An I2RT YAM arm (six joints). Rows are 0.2 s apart.
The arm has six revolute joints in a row. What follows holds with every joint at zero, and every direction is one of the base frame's.
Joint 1 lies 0.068 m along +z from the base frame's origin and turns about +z.
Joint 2 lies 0.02 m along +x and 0.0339 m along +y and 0.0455 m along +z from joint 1 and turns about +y.
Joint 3 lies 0.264 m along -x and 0.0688 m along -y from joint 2 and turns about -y.
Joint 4 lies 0.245 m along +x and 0.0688 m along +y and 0.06 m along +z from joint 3 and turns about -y.
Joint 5 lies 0.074 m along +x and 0.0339 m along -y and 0.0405 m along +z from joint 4 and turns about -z.
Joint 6 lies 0.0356 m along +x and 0.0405 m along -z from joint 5 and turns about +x.
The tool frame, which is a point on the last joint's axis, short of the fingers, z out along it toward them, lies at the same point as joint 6; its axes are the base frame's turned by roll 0, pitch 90 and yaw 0 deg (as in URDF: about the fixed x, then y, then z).
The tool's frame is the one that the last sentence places.
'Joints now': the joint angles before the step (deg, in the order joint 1, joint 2, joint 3, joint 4, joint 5, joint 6). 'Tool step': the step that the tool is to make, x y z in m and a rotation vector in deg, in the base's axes. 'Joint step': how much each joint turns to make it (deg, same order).
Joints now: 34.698 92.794 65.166 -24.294 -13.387 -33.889
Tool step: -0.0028 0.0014 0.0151 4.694 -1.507 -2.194
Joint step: 0.399 -2.257 -0.223 2.841 -0.587 4.026
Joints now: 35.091 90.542 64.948 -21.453 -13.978 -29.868
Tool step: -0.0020 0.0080 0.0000 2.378 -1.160 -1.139
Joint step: 1.358 -0.004 -0.901 3.869 0.855 2.735
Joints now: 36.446 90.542 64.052 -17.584 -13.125 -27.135
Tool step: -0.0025 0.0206 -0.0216 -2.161 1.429 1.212
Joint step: 3.080 4.054 -0.062 1.820 1.900 0.762
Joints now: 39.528 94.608 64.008 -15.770 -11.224 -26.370
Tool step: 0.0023 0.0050 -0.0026 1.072 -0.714 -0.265
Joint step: 0.397 0.953 -0.004 2.335 0.199 0.745
